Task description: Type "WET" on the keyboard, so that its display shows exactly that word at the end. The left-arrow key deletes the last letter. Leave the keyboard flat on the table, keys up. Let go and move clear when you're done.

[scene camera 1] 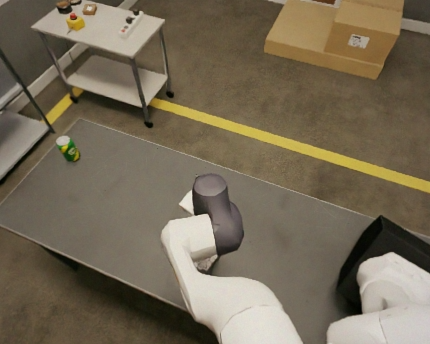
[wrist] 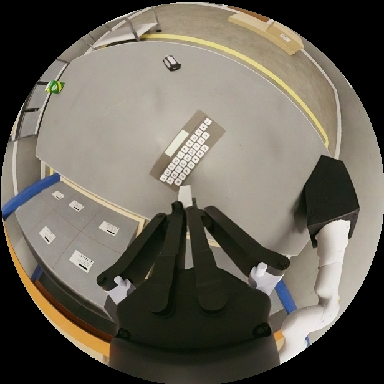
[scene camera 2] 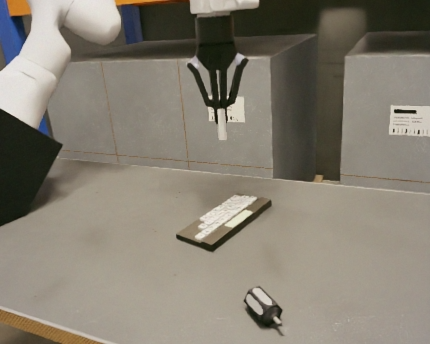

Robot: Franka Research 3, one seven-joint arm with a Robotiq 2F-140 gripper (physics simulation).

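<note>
The keyboard (scene camera 2: 225,220) (wrist: 188,150) lies flat on the table (scene camera 2: 125,260), keys up, with white keys on a brown-grey body. In scene camera 1 the arm hides most of it. Its pale display (scene camera 2: 239,218) (wrist: 177,143) shows no letters that I can read. My gripper (scene camera 2: 222,129) (wrist: 185,193) is shut, with nothing held; its white fingertips point down. It is well above the table, clear of the keyboard. In the wrist view the tips appear just below the keyboard's lower end, by the last keys. In scene camera 1 the gripper is hidden behind the arm.
A small black-and-white device (scene camera 2: 262,306) (wrist: 171,63) lies on the table, apart from the keyboard. A green can (scene camera 1: 68,149) (wrist: 55,87) stands near a far corner. A black block (scene camera 1: 382,260) (wrist: 331,192) is by the arm's base. Large grey boxes (scene camera 2: 145,110) stand behind the table.
</note>
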